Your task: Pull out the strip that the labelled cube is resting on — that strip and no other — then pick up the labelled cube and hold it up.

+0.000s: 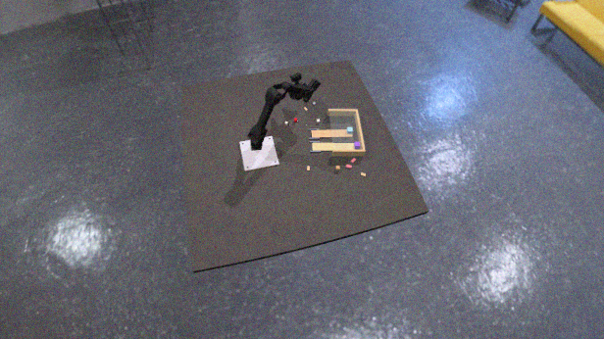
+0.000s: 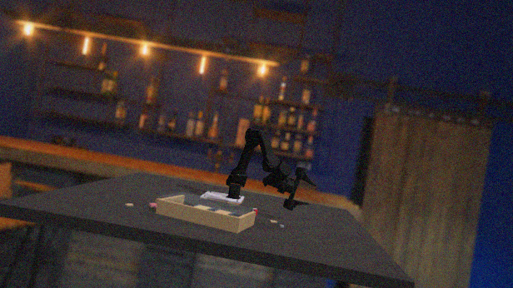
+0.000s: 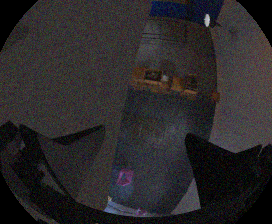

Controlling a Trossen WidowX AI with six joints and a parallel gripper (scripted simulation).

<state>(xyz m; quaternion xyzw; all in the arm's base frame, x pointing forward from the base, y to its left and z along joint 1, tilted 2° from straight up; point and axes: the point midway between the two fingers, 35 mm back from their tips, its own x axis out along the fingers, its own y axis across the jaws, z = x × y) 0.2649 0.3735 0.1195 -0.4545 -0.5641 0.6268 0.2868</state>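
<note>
The red piece lies 23 cm to the right of my gripper tip and 12 cm below it.
</note>
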